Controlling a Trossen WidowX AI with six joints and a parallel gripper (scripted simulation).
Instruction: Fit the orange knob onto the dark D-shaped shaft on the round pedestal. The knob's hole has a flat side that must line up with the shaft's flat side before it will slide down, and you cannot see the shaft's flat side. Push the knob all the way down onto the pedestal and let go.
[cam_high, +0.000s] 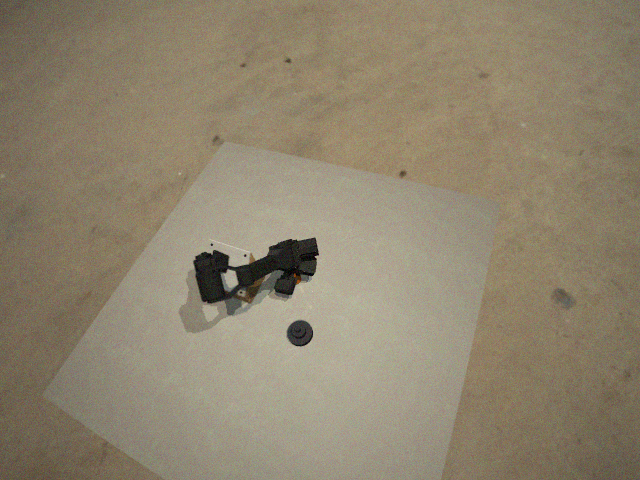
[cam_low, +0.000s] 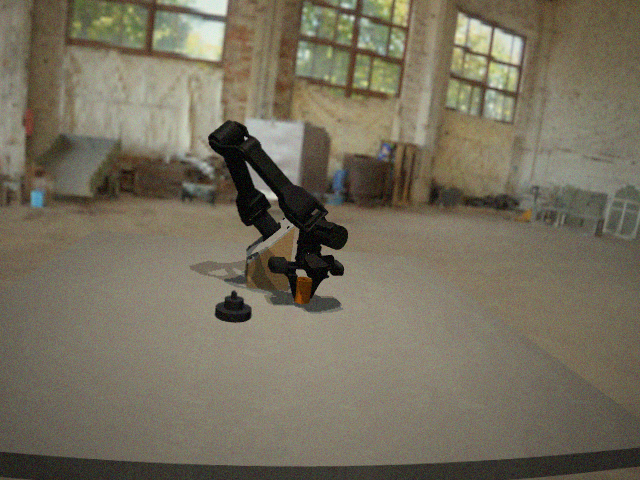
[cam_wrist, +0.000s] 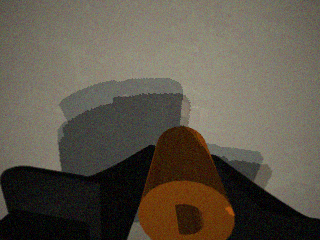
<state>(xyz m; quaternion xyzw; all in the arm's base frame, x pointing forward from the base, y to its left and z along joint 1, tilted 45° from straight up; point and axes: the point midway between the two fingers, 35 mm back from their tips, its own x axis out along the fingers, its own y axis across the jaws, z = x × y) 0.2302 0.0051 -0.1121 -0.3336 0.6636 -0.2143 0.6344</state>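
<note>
The round dark pedestal lies 10 cm ahead of my gripper tip, 17 cm to the right of it and 1 cm above it. Also, from my gripper tip: orange knob: 2 cm above.
</note>
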